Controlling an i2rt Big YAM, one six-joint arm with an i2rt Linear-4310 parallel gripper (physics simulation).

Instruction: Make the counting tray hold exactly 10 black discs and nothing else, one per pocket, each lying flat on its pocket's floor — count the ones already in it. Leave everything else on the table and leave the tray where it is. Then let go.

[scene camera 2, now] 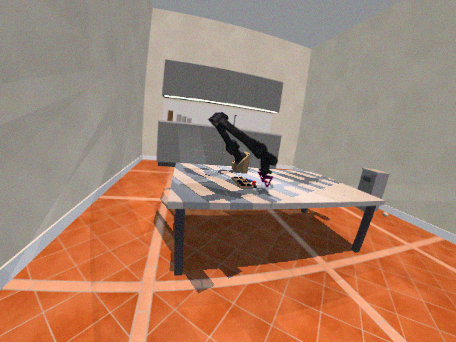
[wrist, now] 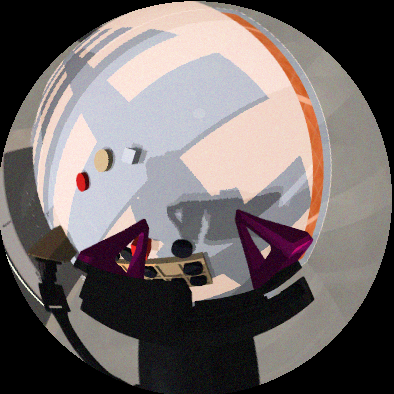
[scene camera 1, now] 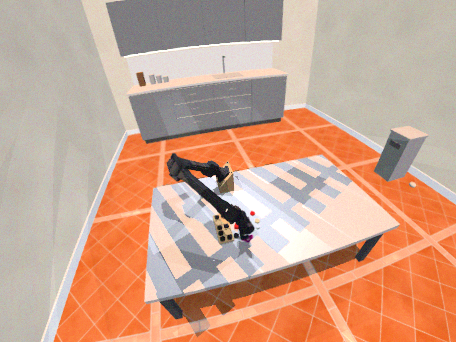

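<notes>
The wooden counting tray (scene camera 1: 227, 242) (wrist: 167, 269) lies on the table, with black discs in several pockets; at least one visible pocket is empty. In the wrist view, a finger and the gripper body hide part of the tray, so I cannot tell the full count. A loose black disc (scene camera 1: 236, 235) (wrist: 181, 248) lies just outside the tray's edge. Another dark disc (wrist: 125, 254) shows partly behind the left finger. My gripper (scene camera 1: 247, 238) (scene camera 2: 266, 180) (wrist: 190, 219) is open and empty, above the table beside the tray, with the loose black disc between and below its fingers in the wrist view.
A red disc (scene camera 1: 236, 226) (wrist: 141, 247) lies near the tray. Another red disc (scene camera 1: 252, 213) (wrist: 82, 181), a tan disc (scene camera 1: 257, 221) (wrist: 103, 160) and a small white block (wrist: 131, 155) lie farther off. A brown wooden object (scene camera 1: 226, 185) (scene camera 2: 241, 165) stands by the arm's base.
</notes>
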